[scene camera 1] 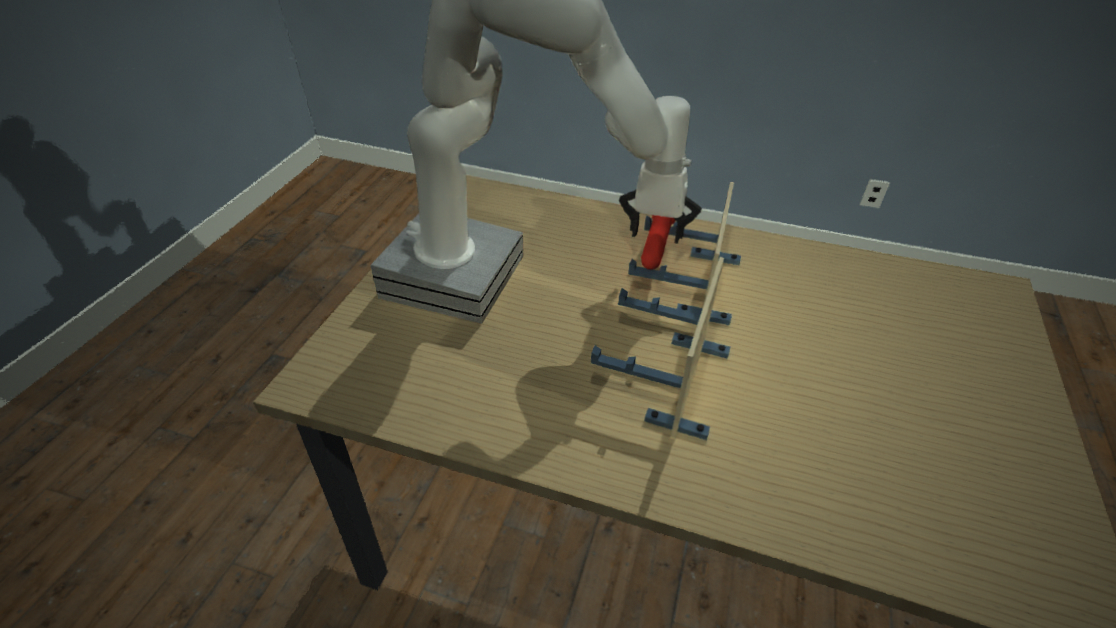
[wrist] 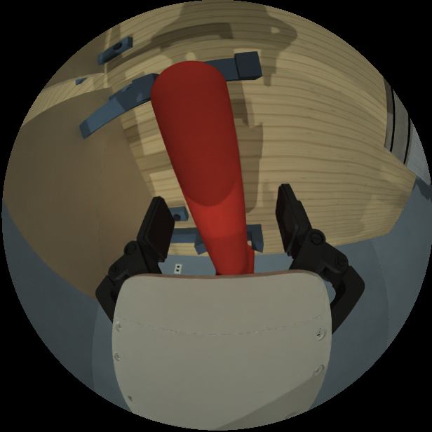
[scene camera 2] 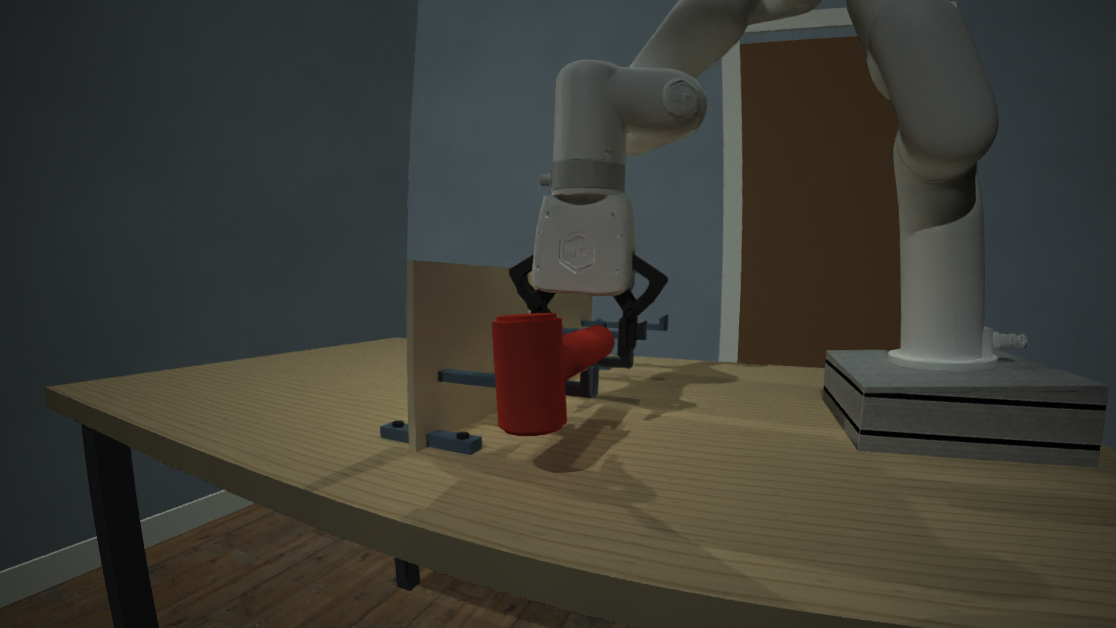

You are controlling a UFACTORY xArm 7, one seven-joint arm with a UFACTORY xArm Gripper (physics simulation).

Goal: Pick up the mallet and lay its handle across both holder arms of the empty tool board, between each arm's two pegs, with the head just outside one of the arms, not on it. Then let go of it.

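Where they show: gripper, fingertip midpoint: (scene camera 1: 656, 236) (scene camera 2: 581, 350); arm's base, link origin: (scene camera 1: 444, 250) (scene camera 2: 940, 362).
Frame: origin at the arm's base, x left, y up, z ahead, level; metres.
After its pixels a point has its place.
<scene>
The red mallet (scene camera 1: 655, 246) {x 0.145, y 0.033, z 0.415 m} (scene camera 2: 530, 374) {x 0.365, y 0.017, z 0.375 m} (wrist: 200, 125) lies with its handle across the holder arms (scene camera 1: 686, 279) {x 0.115, y -0.007, z 0.493 m} (scene camera 2: 464, 378) {x 0.293, y -0.011, z 0.489 m} (wrist: 115, 107) of the far tool board (scene camera 1: 725, 218) {x 0.194, y 0.103, z 0.535 m} (scene camera 2: 460, 335) {x 0.253, y 0.026, z 0.524 m}; its head hangs outside the outer arm. My gripper (scene camera 1: 657, 234) {x 0.206, y 0.013, z 0.401 m} (scene camera 2: 583, 347) {x 0.206, y 0.013, z 0.401 m} (wrist: 220, 203) is open, pointing down, with its fingers on either side of the handle near the head. The handle is not gripped. The empty tool board (scene camera 1: 700, 328) {x -0.158, y 0.124, z 0.564 m} stands nearer in scene camera 1. Its two holder arms, the inner arm (scene camera 1: 671, 310) {x -0.011, y 0.014, z 0.493 m} and outer arm (scene camera 1: 647, 371) {x -0.178, y 0.013, z 0.495 m}, carry two pegs each.
Both boards stand upright on blue feet (scene camera 1: 694, 428) (scene camera 2: 460, 443) on the wooden table (scene camera 1: 897, 429) {x -0.053, y -0.080, z 0.914 m} (scene camera 2: 702, 531) {x 0.362, y -0.080, z 0.244 m}. The arm's grey base block (scene camera 1: 468, 296) {x -0.098, y -0.013, z 0.107 m} (scene camera 2: 967, 421) {x 0.134, y -0.041, z 0.010 m} is at the table's left in scene camera 1. A wall rises behind the table.
</scene>
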